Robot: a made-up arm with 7 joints. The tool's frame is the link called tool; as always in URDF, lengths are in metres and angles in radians. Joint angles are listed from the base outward. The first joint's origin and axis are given. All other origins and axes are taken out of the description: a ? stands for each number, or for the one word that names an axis. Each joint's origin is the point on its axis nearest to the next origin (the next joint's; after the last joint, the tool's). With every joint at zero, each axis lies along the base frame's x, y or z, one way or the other. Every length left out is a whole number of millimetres.
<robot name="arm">
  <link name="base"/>
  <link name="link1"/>
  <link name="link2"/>
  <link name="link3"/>
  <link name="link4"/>
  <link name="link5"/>
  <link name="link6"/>
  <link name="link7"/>
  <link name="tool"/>
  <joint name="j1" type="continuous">
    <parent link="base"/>
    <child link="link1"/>
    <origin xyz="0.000 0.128 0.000"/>
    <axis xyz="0 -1 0"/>
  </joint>
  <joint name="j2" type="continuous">
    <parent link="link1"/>
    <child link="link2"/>
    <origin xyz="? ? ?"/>
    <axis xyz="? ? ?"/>
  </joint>
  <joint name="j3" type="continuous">
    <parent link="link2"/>
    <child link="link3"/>
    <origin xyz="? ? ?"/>
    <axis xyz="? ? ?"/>
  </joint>
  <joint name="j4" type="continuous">
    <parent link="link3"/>
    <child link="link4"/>
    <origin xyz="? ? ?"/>
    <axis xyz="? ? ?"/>
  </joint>
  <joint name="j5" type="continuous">
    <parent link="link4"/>
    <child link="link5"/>
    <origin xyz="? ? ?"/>
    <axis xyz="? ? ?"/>
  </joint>
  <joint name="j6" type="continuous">
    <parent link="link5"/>
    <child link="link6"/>
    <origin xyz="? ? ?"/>
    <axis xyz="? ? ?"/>
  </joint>
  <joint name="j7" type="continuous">
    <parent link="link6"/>
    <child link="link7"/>
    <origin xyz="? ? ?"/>
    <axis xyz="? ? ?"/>
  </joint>
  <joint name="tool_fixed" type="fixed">
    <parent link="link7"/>
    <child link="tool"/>
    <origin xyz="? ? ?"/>
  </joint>
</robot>
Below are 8 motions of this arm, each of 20 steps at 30 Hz.
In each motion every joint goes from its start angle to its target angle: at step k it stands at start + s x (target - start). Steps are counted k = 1, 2, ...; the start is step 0. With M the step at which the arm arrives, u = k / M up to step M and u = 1 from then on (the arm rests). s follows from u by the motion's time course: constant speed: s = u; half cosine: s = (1 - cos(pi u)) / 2; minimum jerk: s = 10 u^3 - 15 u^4 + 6 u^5.
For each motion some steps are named. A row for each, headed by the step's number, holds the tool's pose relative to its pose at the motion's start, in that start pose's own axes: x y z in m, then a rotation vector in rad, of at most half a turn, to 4 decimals.
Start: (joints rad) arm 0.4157 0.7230 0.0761 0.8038 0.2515 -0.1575 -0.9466
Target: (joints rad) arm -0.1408 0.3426 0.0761 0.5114 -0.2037 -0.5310 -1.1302
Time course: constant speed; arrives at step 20
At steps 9, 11, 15, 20:
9: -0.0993 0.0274 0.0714 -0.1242 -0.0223 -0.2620
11: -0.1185 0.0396 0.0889 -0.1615 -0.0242 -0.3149
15: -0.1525 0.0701 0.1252 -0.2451 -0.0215 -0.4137
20: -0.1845 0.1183 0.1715 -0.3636 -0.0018 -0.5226

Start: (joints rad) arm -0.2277 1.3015 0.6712 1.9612 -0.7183 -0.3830 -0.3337
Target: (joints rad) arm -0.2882 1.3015 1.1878 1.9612 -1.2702 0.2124 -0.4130
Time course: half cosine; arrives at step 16
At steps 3, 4, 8, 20:
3: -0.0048 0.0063 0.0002 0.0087 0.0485 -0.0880
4: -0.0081 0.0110 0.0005 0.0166 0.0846 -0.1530
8: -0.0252 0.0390 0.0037 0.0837 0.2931 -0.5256
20: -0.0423 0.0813 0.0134 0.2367 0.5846 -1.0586

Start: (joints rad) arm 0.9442 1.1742 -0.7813 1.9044 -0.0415 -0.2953 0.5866
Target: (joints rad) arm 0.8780 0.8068 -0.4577 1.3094 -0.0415 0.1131 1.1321
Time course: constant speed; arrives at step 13
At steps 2, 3, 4, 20:
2: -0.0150 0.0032 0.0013 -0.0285 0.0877 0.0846
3: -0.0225 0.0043 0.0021 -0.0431 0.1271 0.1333
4: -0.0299 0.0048 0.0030 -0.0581 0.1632 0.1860
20: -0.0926 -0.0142 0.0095 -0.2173 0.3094 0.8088

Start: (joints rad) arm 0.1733 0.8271 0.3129 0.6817 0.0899 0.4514 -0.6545
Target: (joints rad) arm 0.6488 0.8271 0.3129 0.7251 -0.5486 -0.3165 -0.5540
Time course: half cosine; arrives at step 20
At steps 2, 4, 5, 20:
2: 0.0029 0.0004 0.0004 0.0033 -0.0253 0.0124
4: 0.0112 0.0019 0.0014 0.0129 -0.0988 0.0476
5: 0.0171 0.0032 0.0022 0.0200 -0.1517 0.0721
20: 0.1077 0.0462 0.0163 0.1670 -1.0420 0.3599

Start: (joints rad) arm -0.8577 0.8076 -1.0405 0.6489 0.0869 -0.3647 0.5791
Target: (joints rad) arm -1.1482 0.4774 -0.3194 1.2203 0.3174 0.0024 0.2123
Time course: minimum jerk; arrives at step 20
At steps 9, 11, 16, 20:
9: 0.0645 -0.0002 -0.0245 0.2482 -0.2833 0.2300
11: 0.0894 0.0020 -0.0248 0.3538 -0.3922 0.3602
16: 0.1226 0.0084 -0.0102 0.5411 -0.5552 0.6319
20: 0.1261 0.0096 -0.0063 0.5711 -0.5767 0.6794

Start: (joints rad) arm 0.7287 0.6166 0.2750 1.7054 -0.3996 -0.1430 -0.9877
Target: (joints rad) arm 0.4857 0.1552 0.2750 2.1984 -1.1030 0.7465 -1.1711
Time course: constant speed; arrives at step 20
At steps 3, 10, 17, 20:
3: 0.0120 0.0010 0.0098 0.0266 0.0194 -0.1133
10: 0.0394 0.0086 0.0264 0.1400 0.0637 -0.3959
17: 0.0644 0.0225 0.0349 0.3146 0.1189 -0.7060
20: 0.0740 0.0301 0.0363 0.4044 0.1480 -0.8482

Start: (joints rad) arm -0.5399 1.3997 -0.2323 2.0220 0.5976 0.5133 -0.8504
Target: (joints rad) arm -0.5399 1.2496 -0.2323 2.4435 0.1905 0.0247 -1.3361
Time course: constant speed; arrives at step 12
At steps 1, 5, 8, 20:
1: 0.0056 -0.0013 0.0058 0.0371 -0.0701 0.0397
5: 0.0271 -0.0030 0.0297 0.1858 -0.3327 0.2354
8: 0.0420 -0.0010 0.0484 0.2950 -0.5084 0.4176
20: 0.0595 0.0059 0.0741 0.4319 -0.7108 0.7013

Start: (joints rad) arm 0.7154 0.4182 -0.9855 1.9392 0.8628 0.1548 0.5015
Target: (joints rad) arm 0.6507 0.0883 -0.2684 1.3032 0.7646 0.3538 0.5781
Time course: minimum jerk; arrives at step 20
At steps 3, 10, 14, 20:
3: 0.0009 0.0040 0.0013 0.0189 -0.0023 -0.0012
10: 0.0091 0.0670 0.0392 0.3572 -0.0748 0.0674
14: -0.0017 0.0981 0.0779 0.5789 -0.1606 0.2189
20: -0.0138 0.1077 0.0970 0.6732 -0.2112 0.3207

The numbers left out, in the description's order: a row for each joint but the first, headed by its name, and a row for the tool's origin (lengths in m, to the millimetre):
j2: xyz 0.000 0.000 0.000, axis 1 0 0
j3: xyz 0.000 0.000 -0.162, axis 0 0 1
j4: xyz 0.000 0.000 0.000, axis 0 -1 0
j5: xyz 0.000 0.000 -0.218, axis 0 0 1
j6: xyz 0.000 0.000 0.000, axis 0 1 0
j7: xyz 0.000 0.000 0.000, axis -1 0 0
tool: xyz 0.000 0.000 0.000

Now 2 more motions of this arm.
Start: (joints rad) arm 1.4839 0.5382 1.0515 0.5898 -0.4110 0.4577 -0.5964
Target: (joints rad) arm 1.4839 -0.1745 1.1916 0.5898 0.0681 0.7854 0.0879
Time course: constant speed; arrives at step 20
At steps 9, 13, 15, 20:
9: -0.0760 -0.0626 0.0526 -0.6289 0.4503 0.0279
13: -0.1093 -0.0827 0.0840 -0.8916 0.6652 0.0715
15: -0.1256 -0.0907 0.1013 -1.0170 0.7765 0.1021
20: -0.1646 -0.1044 0.1486 -1.3074 1.0668 0.2077

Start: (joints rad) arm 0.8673 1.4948 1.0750 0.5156 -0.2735 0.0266 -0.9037
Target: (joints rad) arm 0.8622 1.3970 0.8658 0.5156 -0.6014 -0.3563 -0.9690
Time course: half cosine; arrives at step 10
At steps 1, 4, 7, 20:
1: -0.0005 -0.0006 0.0010 -0.0022 -0.0147 -0.0009
4: -0.0068 -0.0078 0.0142 -0.0423 -0.2060 -0.0060
7: -0.0161 -0.0168 0.0335 -0.1343 -0.4663 0.0097
20: -0.0205 -0.0206 0.0427 -0.1902 -0.5813 0.0255

